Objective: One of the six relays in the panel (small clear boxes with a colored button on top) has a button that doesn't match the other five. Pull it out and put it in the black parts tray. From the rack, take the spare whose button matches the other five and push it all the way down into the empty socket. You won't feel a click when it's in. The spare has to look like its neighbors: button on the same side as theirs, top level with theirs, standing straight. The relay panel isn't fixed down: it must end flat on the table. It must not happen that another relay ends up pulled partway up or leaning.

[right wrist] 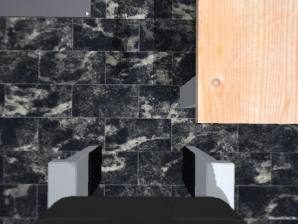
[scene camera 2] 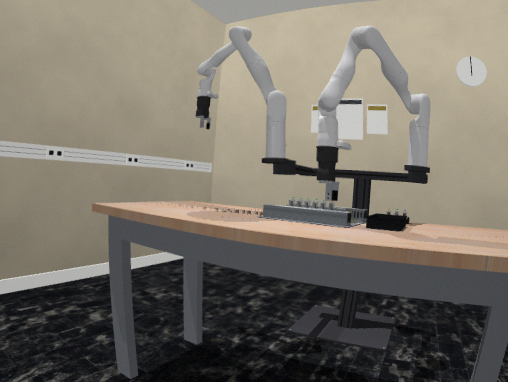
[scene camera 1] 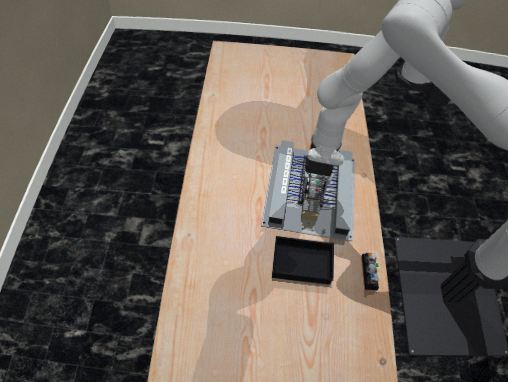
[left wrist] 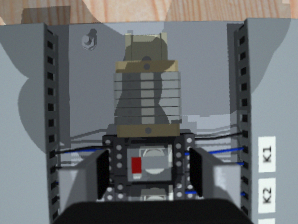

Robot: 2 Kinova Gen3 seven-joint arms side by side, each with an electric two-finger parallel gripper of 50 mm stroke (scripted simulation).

Labels:
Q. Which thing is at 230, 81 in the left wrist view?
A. A relay panel.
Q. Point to a relay panel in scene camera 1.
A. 290, 203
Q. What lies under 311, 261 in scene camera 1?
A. A black parts tray.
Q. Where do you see a relay panel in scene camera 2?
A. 340, 218

